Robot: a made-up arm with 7 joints.
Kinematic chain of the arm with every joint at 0, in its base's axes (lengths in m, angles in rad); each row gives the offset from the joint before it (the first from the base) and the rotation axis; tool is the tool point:
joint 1: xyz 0 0.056 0 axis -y
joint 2: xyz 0 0.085 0 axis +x
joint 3: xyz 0 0 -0.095 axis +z
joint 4: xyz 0 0 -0.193 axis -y
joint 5: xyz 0 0 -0.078 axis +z
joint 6: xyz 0 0 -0.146 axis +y
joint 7: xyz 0 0 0 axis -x
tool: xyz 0 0 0
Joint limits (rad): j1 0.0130..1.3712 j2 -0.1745..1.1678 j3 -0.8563..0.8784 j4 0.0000..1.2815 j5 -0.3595..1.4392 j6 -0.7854..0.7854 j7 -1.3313..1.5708
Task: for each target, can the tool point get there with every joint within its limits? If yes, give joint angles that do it. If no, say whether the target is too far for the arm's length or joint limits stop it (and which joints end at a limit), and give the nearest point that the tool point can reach.
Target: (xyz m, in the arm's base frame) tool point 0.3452 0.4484 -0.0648
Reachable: yes | joints 0.9180 0.9103 -0.3570 0.8540 1.0635 -0.2901 -0.6507
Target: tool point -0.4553 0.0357 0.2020
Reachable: no: joint limits stop it (at a limit: joint 1, joint 2, joint 3, joint 4) | nearest point 0.0134 0.5295 0.1371 | short by 0.684 m
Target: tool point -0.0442 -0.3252 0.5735
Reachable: no: too far | nearest point 0.3475 -0.0597 0.0942 | short by 0.674 m
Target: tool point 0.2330 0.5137 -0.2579
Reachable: yes | joints 0.6112 0.8325 -0.0991 0.1933 0.5551 -0.0206 -1.0683
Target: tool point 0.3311 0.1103 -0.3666
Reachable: yes | joints 0.5141 -0.0048 -0.2575 0.5218 0.5831 0.1902 -0.0841
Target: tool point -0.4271 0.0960 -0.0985
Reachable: no: joint limits stop it (at a limit: joint 1, joint 2, joint 4) | nearest point 0.0066 0.0521 -0.5042 | short by 0.595 m
